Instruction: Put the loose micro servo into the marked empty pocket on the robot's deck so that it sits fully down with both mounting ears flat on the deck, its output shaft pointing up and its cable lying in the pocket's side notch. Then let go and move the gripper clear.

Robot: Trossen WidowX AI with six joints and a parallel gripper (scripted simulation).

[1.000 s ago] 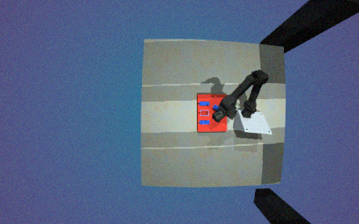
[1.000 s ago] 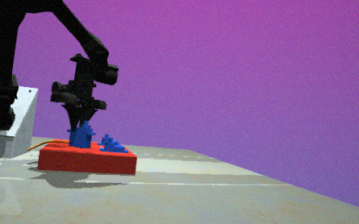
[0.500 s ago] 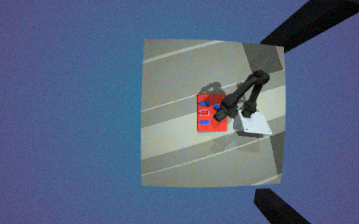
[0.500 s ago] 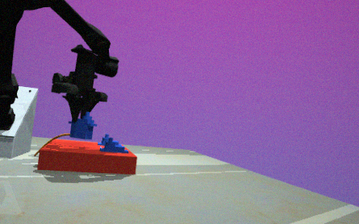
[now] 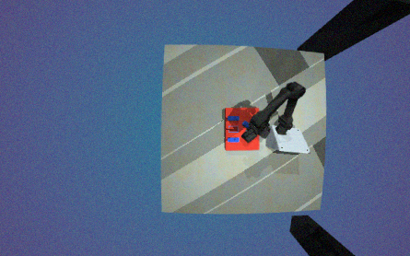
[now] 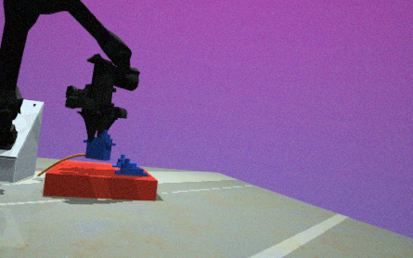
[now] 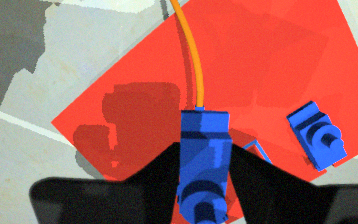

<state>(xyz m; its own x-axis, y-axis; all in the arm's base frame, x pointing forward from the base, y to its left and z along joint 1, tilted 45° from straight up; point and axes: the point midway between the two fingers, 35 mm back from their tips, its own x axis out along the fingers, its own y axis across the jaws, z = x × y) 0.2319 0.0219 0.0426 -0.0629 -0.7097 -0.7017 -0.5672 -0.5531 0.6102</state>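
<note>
The red deck lies 100 mm below my gripper tip, 10 mm to the left of it and 10 mm behind it.
</note>
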